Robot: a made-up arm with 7 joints.
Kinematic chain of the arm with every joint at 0, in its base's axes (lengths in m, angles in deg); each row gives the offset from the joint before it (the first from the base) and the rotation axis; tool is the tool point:
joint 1: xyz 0 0.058 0 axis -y
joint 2: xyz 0 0.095 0 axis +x
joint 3: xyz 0 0 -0.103 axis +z
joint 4: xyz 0 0 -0.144 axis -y
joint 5: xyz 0 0 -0.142 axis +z
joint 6: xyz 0 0 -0.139 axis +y
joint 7: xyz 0 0 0 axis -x
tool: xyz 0 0 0
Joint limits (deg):
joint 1: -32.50..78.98
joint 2: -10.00..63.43
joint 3: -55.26..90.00
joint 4: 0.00..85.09
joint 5: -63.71..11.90
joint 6: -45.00..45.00
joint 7: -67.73..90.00
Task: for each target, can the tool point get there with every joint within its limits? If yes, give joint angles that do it. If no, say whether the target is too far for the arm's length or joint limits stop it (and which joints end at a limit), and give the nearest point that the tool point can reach.
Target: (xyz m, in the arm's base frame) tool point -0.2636 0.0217 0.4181
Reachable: no: joint limits stop it (at a limit: joint 1, joint 2, joint 4) | nearest point 0.0253 0.4657 0.2311 | short by 0.562 m
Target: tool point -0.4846 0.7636 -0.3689
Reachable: no: too far | nearest point -0.1939 0.5385 -0.3043 | short by 0.373 m
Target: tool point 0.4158 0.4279 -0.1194
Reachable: yes | joints 56.35 34.52 -3.13 27.83 -43.21 14.48 -53.09
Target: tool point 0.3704 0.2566 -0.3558
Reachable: yes | joints 38.67 13.57 -15.69 14.31 -13.19 16.37 9.37
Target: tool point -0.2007 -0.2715 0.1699
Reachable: no: joint limits stop it (at a limit: joint 1, joint 2, joint 3, joint 4) | nearest point 0.2533 -0.1206 0.1132 | short by 0.482 m
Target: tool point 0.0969 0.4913 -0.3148
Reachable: yes | joints -15.68 32.37 37.63 53.28 -5.26 36.99 -1.58
